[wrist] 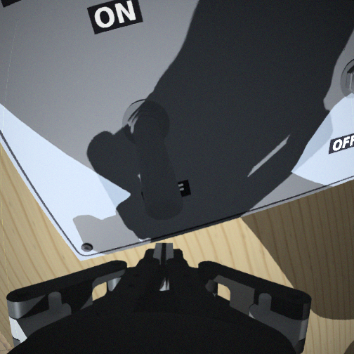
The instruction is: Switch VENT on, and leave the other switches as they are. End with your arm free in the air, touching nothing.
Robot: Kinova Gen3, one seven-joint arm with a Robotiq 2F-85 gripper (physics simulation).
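Note:
My gripper, plus a switch panel, in the picture.

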